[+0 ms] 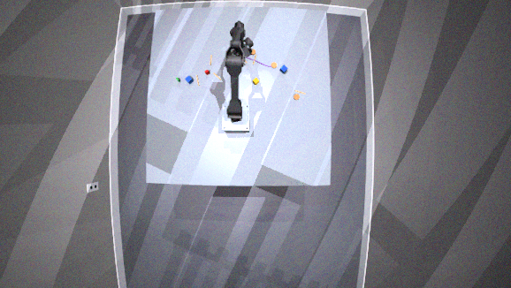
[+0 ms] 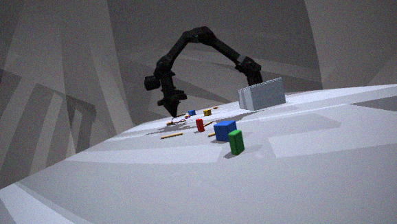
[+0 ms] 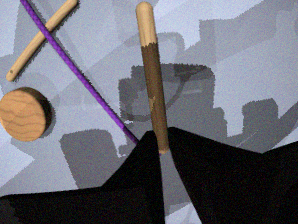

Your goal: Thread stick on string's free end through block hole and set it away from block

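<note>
Right now the yellow wooden block is 190 mm behind my gripper tip, 70 mm to the right of it and 20 mm below it. Round my gripper tip: thin wooden stick: 10 mm to the right, 10 mm behind; round orange button: 220 mm to the right, 90 mm behind, 30 mm below; red block: 250 mm to the left, 60 mm behind, 20 mm below.
</note>
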